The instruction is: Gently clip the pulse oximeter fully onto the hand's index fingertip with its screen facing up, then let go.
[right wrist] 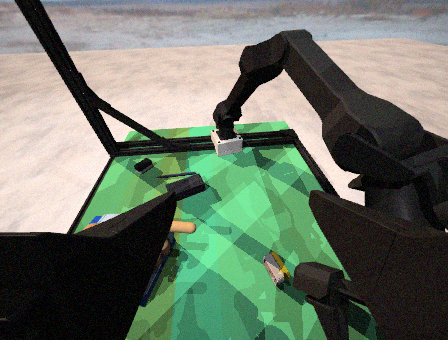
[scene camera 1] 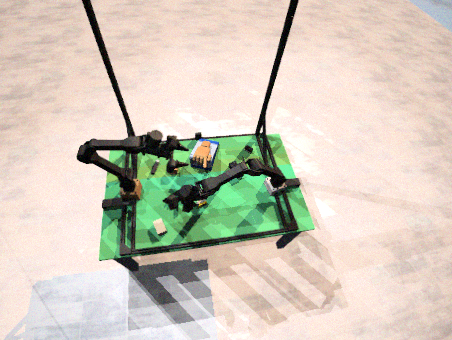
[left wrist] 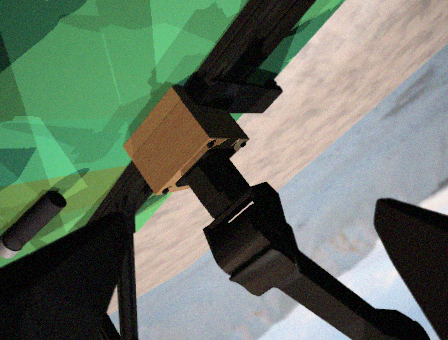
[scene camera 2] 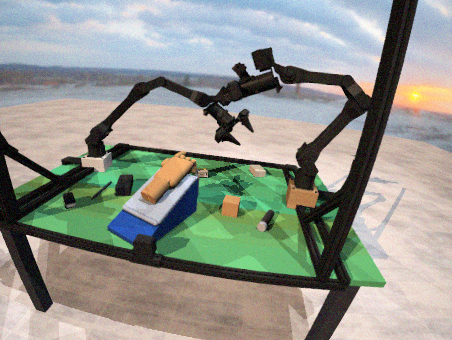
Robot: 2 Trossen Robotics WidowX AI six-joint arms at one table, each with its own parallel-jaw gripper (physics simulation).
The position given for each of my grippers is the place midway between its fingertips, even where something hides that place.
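Note:
Looking through scene camera 2, I find my left gripper point(scene camera 2: 247, 138), along with a grey and blue hand rest point(scene camera 2: 139, 216). My right gripper point(scene camera 2: 216, 97) is there too, open and holding nothing. The left wrist view gives me my left gripper point(left wrist: 251, 218) again, and in the right wrist view I see my right gripper point(right wrist: 242, 197).

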